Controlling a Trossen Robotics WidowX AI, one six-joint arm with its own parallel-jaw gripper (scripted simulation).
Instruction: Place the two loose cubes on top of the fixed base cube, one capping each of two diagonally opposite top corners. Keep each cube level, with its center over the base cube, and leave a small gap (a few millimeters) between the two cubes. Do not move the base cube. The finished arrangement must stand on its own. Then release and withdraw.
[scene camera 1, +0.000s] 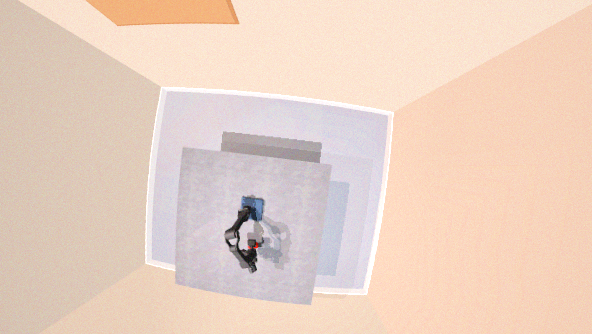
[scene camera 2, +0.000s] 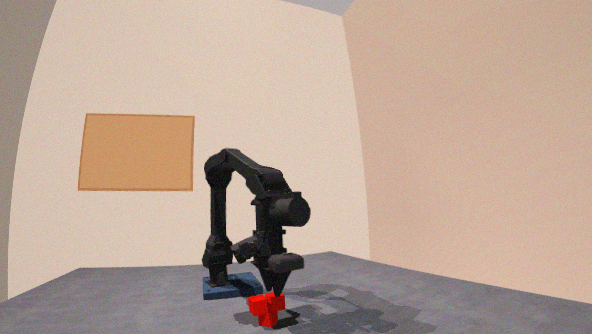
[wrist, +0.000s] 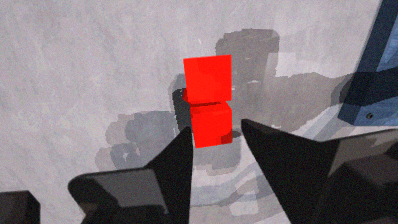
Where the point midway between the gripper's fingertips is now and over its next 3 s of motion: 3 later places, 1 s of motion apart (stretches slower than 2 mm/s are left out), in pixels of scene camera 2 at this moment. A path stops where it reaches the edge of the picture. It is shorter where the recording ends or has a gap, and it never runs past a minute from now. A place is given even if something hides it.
My gripper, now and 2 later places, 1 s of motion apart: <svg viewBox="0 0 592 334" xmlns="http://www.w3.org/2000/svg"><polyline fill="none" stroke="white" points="273,293 272,278 271,270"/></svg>
